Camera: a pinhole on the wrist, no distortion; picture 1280 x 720 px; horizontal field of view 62.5 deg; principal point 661.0 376.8 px. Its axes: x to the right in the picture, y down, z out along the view. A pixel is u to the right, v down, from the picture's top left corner.
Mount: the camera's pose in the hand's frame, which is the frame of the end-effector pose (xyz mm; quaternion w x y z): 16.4 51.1 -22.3 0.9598 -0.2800 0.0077 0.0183
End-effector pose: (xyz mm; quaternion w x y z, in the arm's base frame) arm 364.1 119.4 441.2 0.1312 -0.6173 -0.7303 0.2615
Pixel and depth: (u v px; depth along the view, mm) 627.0 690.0 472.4
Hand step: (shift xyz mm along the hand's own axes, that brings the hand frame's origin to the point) -2.2 422.9 301.0
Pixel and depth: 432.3 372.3 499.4
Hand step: -89.5 314.5 402.6
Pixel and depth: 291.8 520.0 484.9
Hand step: -153.6 362.1 355.4
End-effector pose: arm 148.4 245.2 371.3 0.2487 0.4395 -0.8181 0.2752
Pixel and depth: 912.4 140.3 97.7
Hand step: 41.0 85.9 71.3
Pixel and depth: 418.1 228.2 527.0
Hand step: -99.6 268.2 464.9
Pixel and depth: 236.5 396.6 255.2
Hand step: -85.3 189.2 192.9
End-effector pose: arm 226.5 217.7 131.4 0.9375 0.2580 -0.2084 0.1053
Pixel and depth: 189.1 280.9 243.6
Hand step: -90.5 160.1 197.7
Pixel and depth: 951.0 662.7 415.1
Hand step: 127.9 372.6 264.4
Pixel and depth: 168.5 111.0 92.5
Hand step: -25.4 79.9 69.3
